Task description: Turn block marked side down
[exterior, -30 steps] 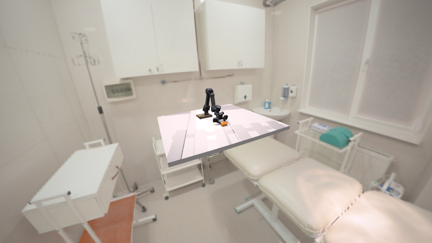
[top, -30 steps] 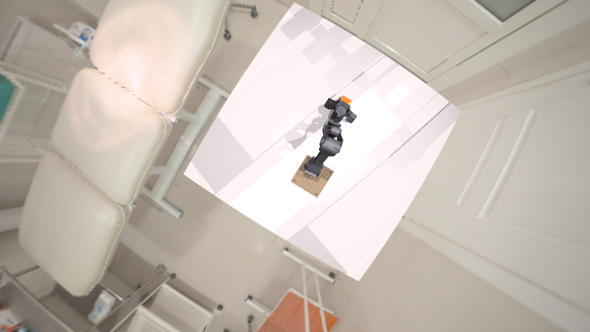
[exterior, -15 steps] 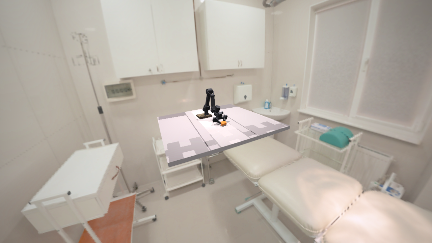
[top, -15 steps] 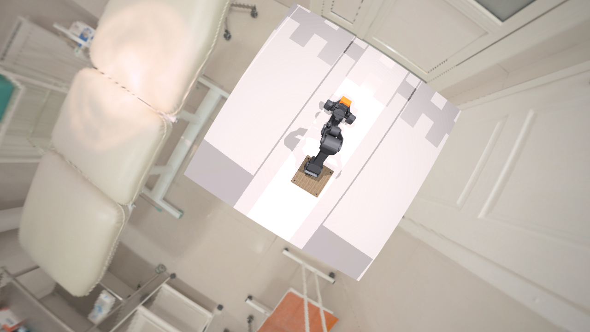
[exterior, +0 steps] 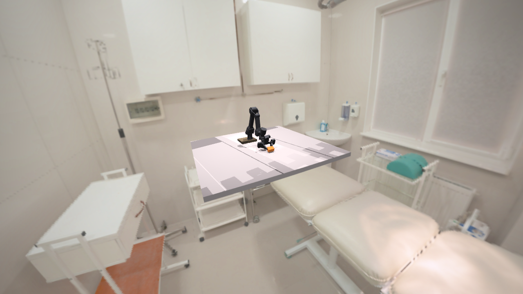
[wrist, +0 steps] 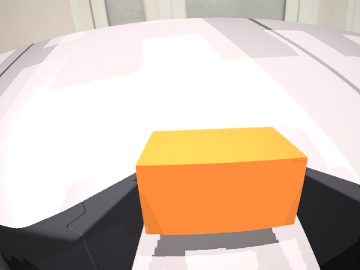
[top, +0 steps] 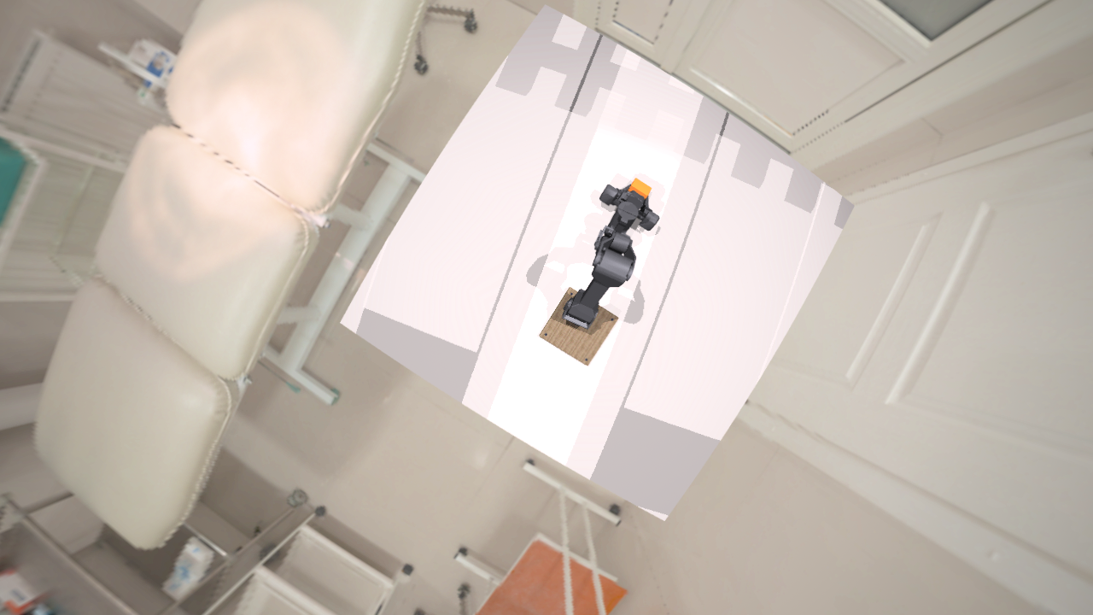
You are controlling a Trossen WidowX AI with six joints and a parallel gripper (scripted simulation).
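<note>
My gripper tip is now 10 mm above the orange block.
</note>
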